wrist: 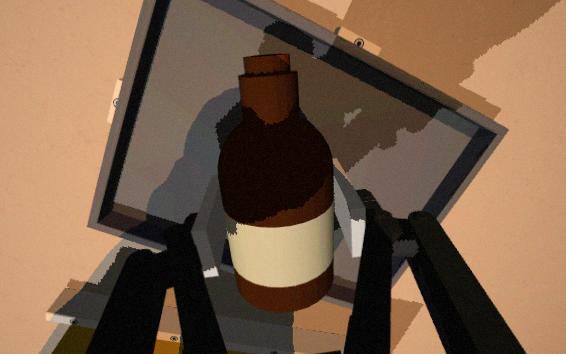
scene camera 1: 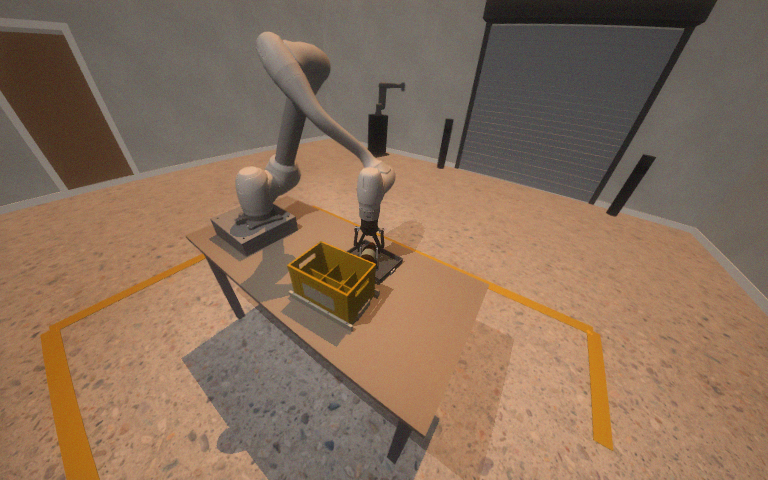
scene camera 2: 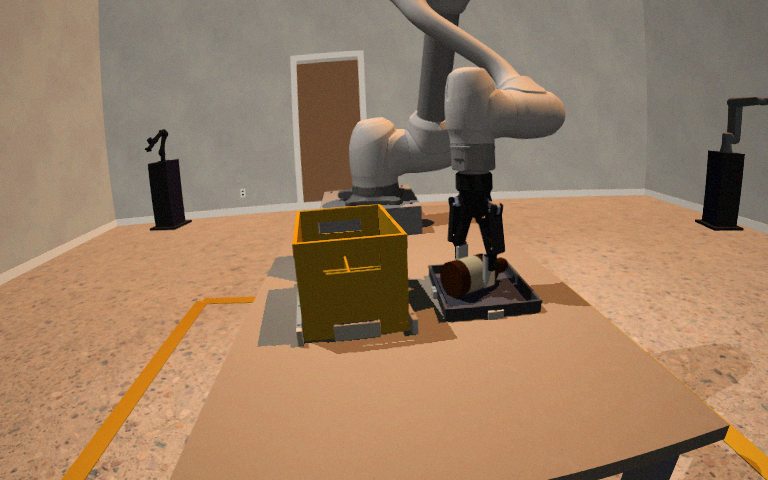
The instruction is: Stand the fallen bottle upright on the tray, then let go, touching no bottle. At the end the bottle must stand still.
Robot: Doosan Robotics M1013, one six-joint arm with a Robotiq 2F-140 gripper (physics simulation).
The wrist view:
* my gripper: 277,185
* brown bottle: 275,169
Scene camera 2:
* my gripper: 474,281
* brown bottle: 462,276
